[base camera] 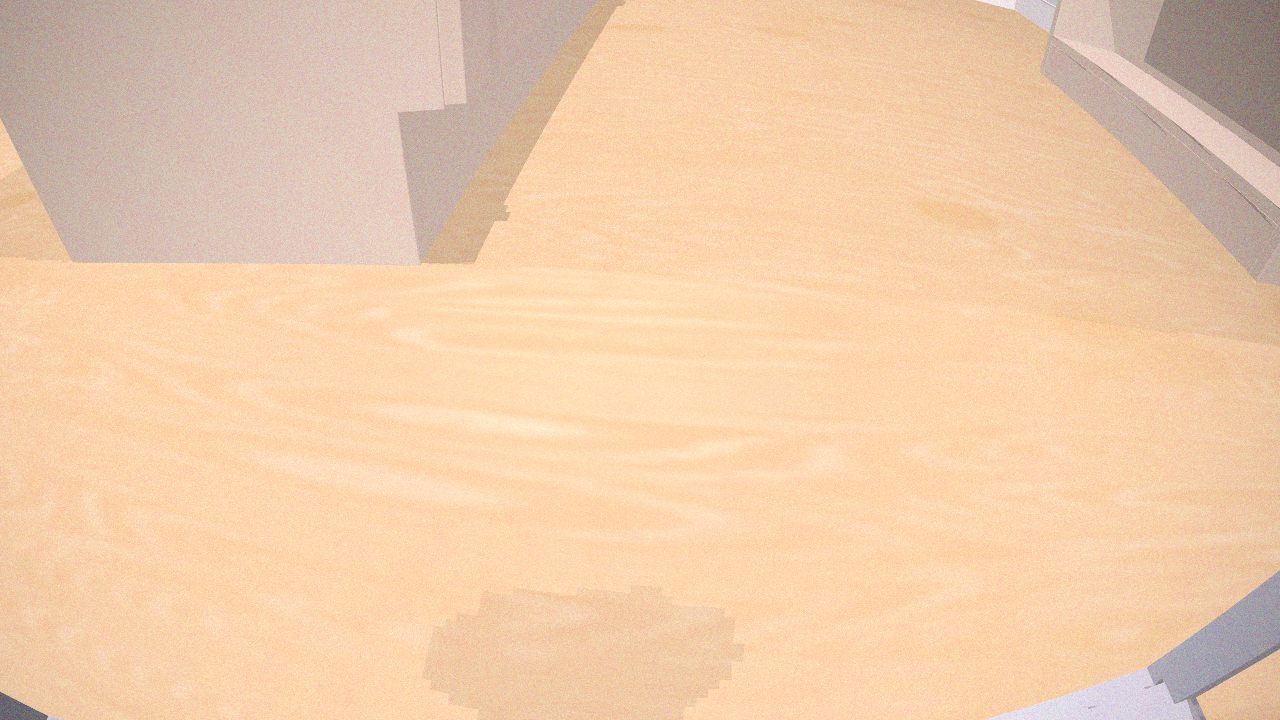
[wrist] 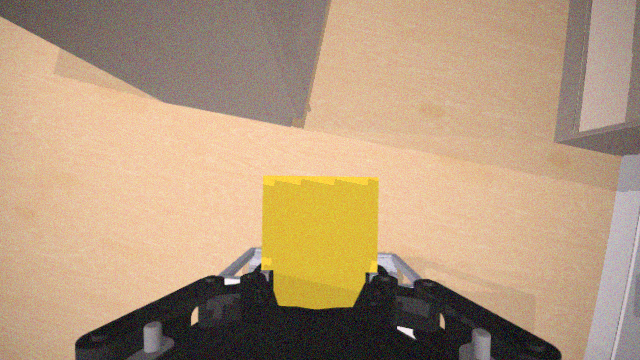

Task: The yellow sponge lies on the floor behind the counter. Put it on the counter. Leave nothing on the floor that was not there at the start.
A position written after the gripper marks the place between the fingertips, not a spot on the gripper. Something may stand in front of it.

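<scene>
The gripper (wrist: 320, 271), a yellow sponge (wrist: 319, 233) and a grey counter (wrist: 259, 67) visible in the wrist view. Grey counter (base camera: 216, 139) visible in the base camera view; yellow sponge out of frame in the base camera view.
</scene>
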